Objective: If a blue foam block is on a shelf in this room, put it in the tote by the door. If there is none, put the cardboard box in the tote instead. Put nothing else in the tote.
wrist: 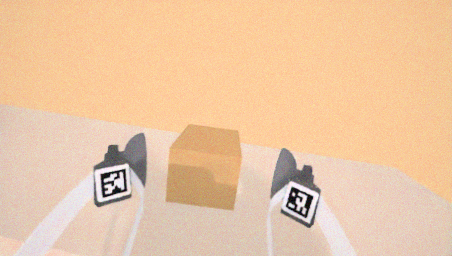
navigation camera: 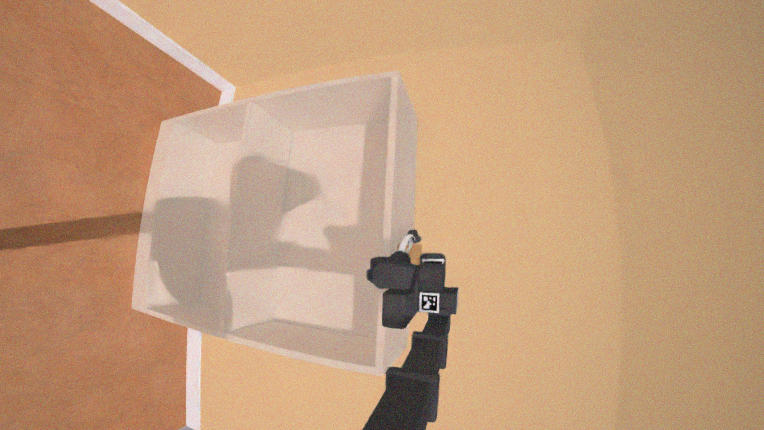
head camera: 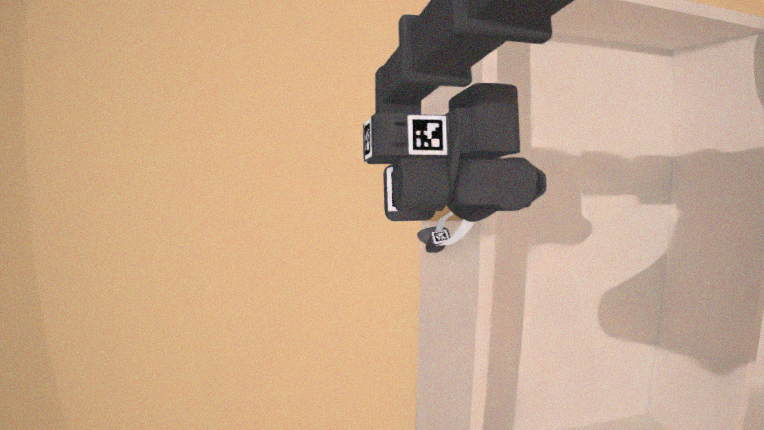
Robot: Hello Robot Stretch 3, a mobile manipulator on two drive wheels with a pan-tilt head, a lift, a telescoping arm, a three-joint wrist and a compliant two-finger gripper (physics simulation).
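Frame: origin at the robot's base, x ahead, y left, z up, level; millimetres.
Where they show: gripper, between the fingertips: [navigation camera: 414,259].
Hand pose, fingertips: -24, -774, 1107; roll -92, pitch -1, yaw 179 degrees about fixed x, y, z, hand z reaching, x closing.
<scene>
Things, the pixels of their top centre, and the offset from my fingertips, as dx, dy, dz. "spot": a spot on its surface instead. Level surfaces: height alone.
- small tan cardboard box, centre of its top: [navigation camera: 419,255] +4, -47, +4
- pale shelf unit, a spot on its surface: [head camera: 482,320] spot: +160, +50, -55
- reddish-brown floor, height of its surface: dz -1107
A small tan cardboard box [wrist: 204,172] [navigation camera: 417,251] stands upright on the pale top board [wrist: 350,182] of an open shelf unit. My gripper [wrist: 212,158] [head camera: 437,236] [navigation camera: 413,236] is open, with one finger to each side of the box and a visible gap on both sides in the wrist view. How far the fingertips reach along the box's depth is hard to tell. In the head view my wrist hides most of the box. No blue foam block shows in the visible parts of the shelf compartments. The tote and the door do not show.
The pale shelf unit [navigation camera: 390,160] [head camera: 482,320] has two compartments with dark shadows in them. A tan wall [head camera: 213,213] [navigation camera: 534,186] [wrist: 225,60] lies behind it. In the navigation view, a white baseboard [navigation camera: 193,373] borders the reddish-brown floor [navigation camera: 64,133].
</scene>
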